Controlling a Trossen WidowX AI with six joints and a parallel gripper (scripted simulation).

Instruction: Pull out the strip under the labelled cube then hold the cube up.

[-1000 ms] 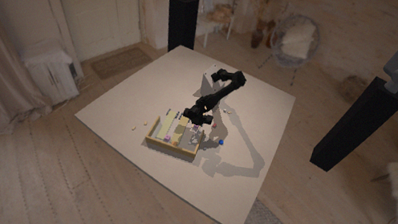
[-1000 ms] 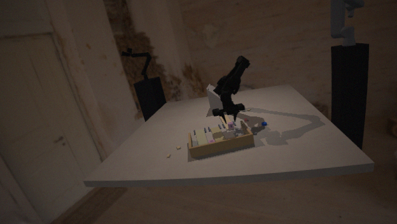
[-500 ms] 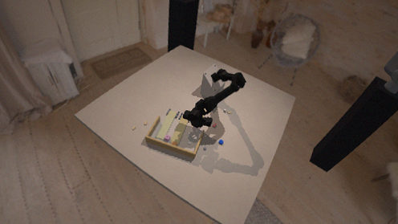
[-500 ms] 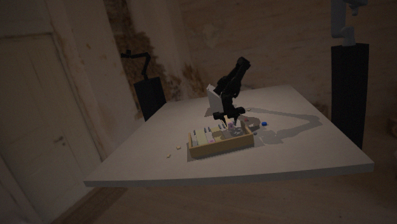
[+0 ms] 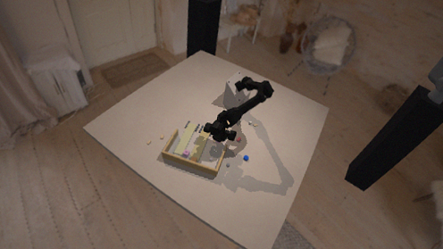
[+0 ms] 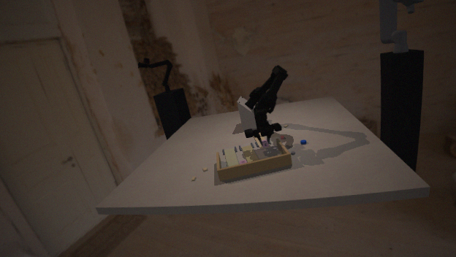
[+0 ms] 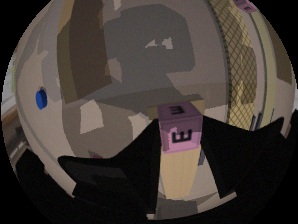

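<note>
Right now the tan strip is 100 mm behind my gripper tip, 40 mm to the right of it and 10 mm below it. The rest, counted from my gripper tip: grey bit: 140 mm to the left, 100 mm ahead, 10 mm below; blue piece: 200 mm to the left, 10 mm below, 10 mm behind; red piece: 100 mm behind, 90 mm to the left, 10 mm below.
</note>
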